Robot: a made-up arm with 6 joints.
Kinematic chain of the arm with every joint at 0, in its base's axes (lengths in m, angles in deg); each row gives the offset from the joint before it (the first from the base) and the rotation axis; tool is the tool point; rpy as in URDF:
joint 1: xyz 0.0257 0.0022 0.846 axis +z
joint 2: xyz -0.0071 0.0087 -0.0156 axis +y
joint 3: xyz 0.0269 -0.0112 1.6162 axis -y
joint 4: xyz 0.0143 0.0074 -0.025 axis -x
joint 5: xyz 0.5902 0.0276 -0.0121 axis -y
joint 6: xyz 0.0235 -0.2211 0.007 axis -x
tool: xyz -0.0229 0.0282 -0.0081 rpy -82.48 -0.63 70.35
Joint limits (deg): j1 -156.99..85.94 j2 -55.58..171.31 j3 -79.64..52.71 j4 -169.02..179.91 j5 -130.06..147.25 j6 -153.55..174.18
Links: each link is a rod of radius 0.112 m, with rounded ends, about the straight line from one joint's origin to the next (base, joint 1, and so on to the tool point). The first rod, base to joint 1, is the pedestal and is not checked.
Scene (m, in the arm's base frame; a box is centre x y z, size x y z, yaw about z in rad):
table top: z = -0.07
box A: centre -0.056 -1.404 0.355 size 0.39 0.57 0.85 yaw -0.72
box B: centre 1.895 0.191 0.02 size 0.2 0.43 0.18 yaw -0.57
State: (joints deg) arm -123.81 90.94 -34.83 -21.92 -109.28 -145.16
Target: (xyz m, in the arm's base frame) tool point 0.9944 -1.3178 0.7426
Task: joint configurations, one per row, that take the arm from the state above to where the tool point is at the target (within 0.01 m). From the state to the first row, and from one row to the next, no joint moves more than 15 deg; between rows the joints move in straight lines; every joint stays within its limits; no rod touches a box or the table.
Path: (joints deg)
1: -116.15 78.00 -35.73 -16.21 -104.79 -141.23
2: -108.49 65.06 -36.63 -10.50 -100.30 -137.30
3: -100.83 52.12 -37.54 -4.78 -95.82 -133.37
4: -93.17 39.18 -38.44 0.93 -91.33 -129.44
5: -85.51 26.24 -39.34 6.64 -86.84 -125.52
6: -72.65 40.63 -26.78 -0.51 -93.93 -131.69
7: -59.79 55.02 -14.22 -7.66 -101.01 -137.87
8: -46.92 69.40 -1.66 -14.81 -108.10 -144.04

